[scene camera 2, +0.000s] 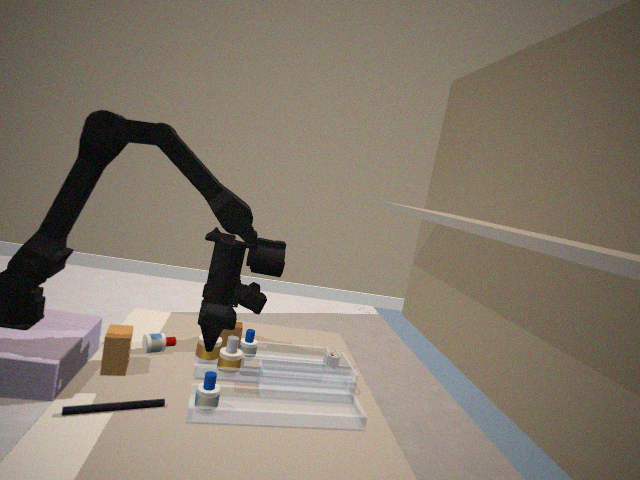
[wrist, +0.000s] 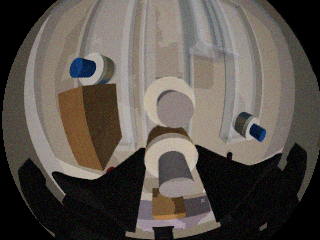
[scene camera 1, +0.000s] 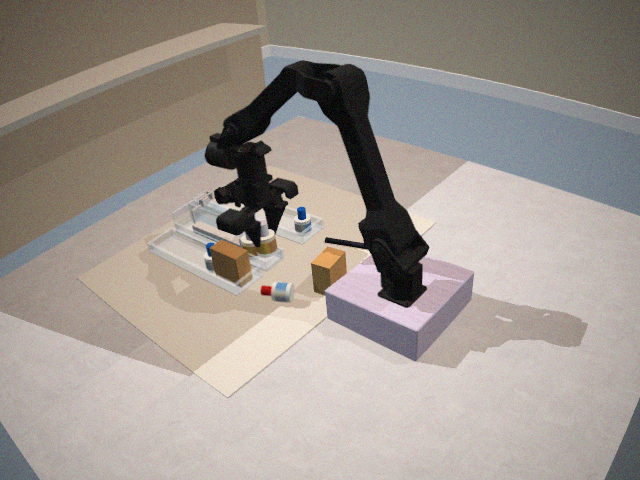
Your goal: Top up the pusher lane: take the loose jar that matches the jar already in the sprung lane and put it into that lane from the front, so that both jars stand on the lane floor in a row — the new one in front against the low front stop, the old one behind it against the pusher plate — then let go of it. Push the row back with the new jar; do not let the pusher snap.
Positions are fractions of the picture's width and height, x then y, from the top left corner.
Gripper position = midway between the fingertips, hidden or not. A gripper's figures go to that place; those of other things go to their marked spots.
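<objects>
My gripper (wrist: 0.53,0.63) is 10 cm from the lens, and a gold jar (wrist: 0.53,0.64) is 8 cm from the lens.
</objects>
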